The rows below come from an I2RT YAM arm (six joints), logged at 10 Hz.
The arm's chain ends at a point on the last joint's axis. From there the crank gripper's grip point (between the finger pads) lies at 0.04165 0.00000 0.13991 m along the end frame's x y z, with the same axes.
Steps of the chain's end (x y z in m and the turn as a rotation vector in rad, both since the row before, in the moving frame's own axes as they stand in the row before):
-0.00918 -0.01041 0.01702 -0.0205 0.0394 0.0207
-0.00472 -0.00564 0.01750 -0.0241 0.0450 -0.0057
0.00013 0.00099 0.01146 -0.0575 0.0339 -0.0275
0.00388 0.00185 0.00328 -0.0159 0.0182 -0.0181
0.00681 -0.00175 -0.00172 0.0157 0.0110 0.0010
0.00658 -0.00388 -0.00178 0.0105 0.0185 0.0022
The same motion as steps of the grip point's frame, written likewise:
-0.00374 -0.00664 0.01523 -0.0205 0.0394 0.0207
0.00154 -0.00255 0.01545 -0.0241 0.0450 -0.0057
0.00494 0.00778 0.00977 -0.0575 0.0339 -0.0275
0.00643 0.00329 0.00249 -0.0159 0.0182 -0.0181
0.00835 -0.00390 -0.00220 0.0157 0.0110 0.0010
0.00916 -0.00525 -0.00258 0.0105 0.0185 0.0022

